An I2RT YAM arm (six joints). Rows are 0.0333 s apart.
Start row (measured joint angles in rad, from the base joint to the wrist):
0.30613 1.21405 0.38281 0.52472 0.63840 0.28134
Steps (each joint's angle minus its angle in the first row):
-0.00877 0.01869 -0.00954 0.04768 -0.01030 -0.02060
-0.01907 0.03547 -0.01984 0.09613 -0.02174 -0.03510
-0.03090 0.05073 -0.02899 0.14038 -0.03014 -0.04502
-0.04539 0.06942 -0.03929 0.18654 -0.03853 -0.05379
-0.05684 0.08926 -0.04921 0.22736 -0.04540 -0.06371
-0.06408 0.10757 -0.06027 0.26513 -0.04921 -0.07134
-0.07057 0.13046 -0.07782 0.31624 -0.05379 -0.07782
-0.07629 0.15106 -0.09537 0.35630 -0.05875 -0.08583
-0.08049 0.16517 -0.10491 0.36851 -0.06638 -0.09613
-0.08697 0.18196 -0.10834 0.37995 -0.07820 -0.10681
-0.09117 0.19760 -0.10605 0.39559 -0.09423 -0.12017
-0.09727 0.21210 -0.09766 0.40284 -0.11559 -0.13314
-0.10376 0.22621 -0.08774 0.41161 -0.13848 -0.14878
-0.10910 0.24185 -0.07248 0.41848 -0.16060 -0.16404
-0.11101 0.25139 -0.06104 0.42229 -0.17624 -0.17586
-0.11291 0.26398 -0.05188 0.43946 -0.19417 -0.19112
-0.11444 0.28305 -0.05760 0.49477 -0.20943 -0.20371
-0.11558 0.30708 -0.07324 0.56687 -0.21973 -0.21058
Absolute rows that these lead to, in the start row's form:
0.29736 1.23274 0.37327 0.57240 0.62810 0.26074
0.28706 1.24952 0.36297 0.62085 0.61666 0.24624
0.27523 1.26478 0.35382 0.66510 0.60826 0.23632
0.26074 1.28347 0.34352 0.71126 0.59987 0.22755
0.24929 1.30331 0.33360 0.75208 0.59300 0.21763
0.24205 1.32162 0.32254 0.78985 0.58919 0.21000
0.23556 1.34451 0.30499 0.84096 0.58461 0.20352
0.22984 1.36511 0.28744 0.88102 0.57965 0.19551
0.22564 1.37922 0.27790 0.89323 0.57202 0.18521
0.21916 1.39601 0.27447 0.90467 0.56020 0.17453
0.21496 1.41165 0.27676 0.92031 0.54417 0.16117
0.20886 1.42615 0.28515 0.92756 0.52281 0.14820
0.20237 1.44026 0.29507 0.93633 0.49992 0.13256
0.19703 1.45590 0.31033 0.94320 0.47780 0.11730
0.19512 1.46544 0.32177 0.94701 0.46216 0.10548
0.19322 1.47803 0.33093 0.96418 0.44423 0.09022
0.19169 1.49710 0.32521 1.01949 0.42897 0.07763
0.19055 1.52113 0.30957 1.09159 0.41867 0.07076

